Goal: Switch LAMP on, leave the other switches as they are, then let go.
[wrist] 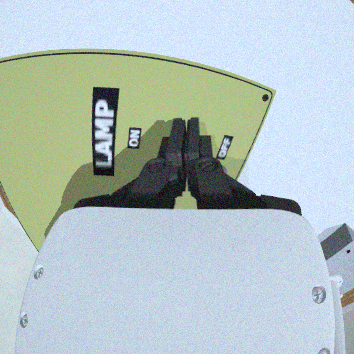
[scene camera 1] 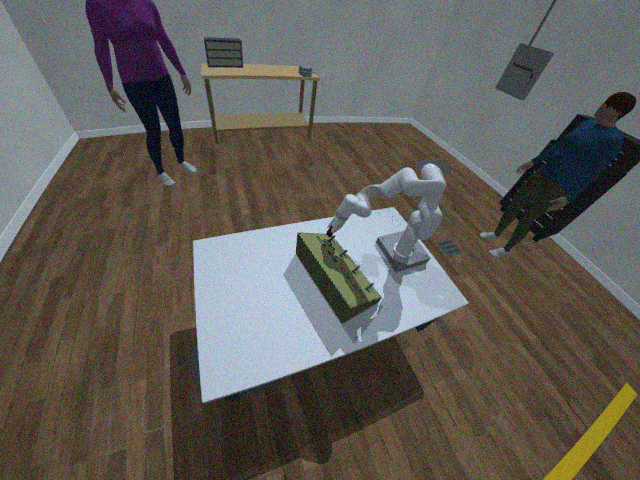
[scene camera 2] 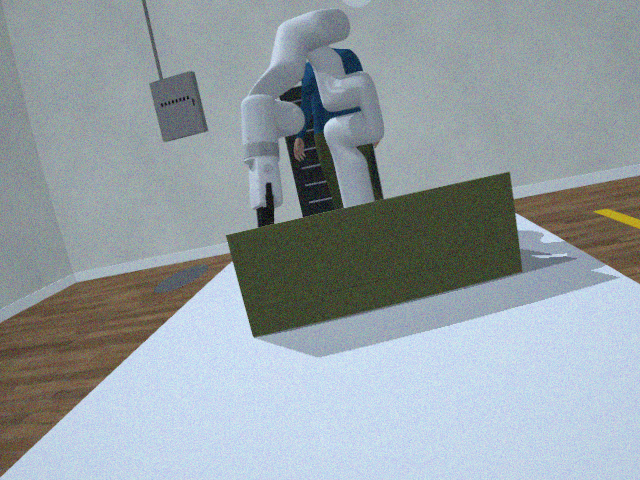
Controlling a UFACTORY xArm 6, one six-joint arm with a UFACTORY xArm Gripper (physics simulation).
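Pixels of known places: gripper, fingertip midpoint: (wrist: 187, 135) (scene camera 1: 328, 235); arm's base at its link origin: (scene camera 1: 402, 250).
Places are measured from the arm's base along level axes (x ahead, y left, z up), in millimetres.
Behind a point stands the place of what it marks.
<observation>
The olive switch box (scene camera 1: 319, 277) {z 41, x 603, y -17 mm} (scene camera 2: 373, 250) {z 52, x 605, y -39 mm} (wrist: 50, 105) {z 94, x 539, y -234 mm} stands on the white table. In the wrist view its LAMP label (wrist: 105, 131) {z 73, x 495, y -216 mm} shows, with the ON label (wrist: 134, 138) {z 62, x 473, y -212 mm} left of the fingers and the OFF label (wrist: 225, 147) {z 22, x 396, y -218 mm} right of them. My gripper (scene camera 1: 329, 233) {z 72, x 431, y -235 mm} (wrist: 187, 135) {z 72, x 431, y -235 mm} is shut and empty, low over the LAMP end of the panel, between the two labels. The LAMP lever is hidden behind the fingers in the wrist view, so its position cannot be told. In scene camera 2 the box hides my fingertips.
Other switch levers stick out along the panel, among them a near-end lever (scene camera 1: 369, 285) {z 64, x 397, y 141 mm} and a middle lever (scene camera 1: 355, 268) {z 63, x 406, y 22 mm}. The arm's base plate (scene camera 1: 385, 251) {z -24, x 95, y -49 mm} is beside the box on the white table (scene camera 1: 242, 310) {z -53, x 1012, y -45 mm} (scene camera 2: 330, 413) {z -53, x 899, y -148 mm}. Two people stand away from the table.
</observation>
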